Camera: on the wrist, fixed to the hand. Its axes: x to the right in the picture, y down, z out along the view.
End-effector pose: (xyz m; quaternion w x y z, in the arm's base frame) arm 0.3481 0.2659 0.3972 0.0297 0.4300 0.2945 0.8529
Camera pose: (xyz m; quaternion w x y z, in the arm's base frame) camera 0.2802 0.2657 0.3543 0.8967 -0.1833 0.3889 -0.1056
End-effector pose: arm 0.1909 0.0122 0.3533 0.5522 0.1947 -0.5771 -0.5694
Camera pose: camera 0.2333 -0.0392 0.3084 0.6547 -0.4692 -0.1464 0.5742
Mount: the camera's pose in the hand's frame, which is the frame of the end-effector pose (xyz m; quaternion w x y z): 0.0119 -0.0362 -0.0707 0.0277 0.0282 0.1416 0.9891
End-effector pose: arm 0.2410 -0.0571 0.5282 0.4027 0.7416 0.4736 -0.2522
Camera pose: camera 0.2127 0.0162 0.5450 0.1726 0.5361 -0.6705 0.4830
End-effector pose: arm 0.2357 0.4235 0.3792 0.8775 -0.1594 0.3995 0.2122
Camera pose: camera 0.2160 0.3636 0.3295 0.2377 -0.3854 -0.2990 -0.8400
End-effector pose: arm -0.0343 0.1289 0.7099 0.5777 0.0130 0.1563 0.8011
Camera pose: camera -0.0191 0.1336 0.6312 0.7989 -0.0578 -0.0959 -0.5910
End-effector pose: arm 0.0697 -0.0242 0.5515 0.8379 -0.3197 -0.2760 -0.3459
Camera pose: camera 0.0666 -0.1005 0.5266 0.4134 -0.2092 0.4175 0.7817
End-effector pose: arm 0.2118 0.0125 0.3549 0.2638 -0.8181 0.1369 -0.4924
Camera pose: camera 0.1541 0.0156 0.4107 0.4980 0.1899 0.8364 0.1276
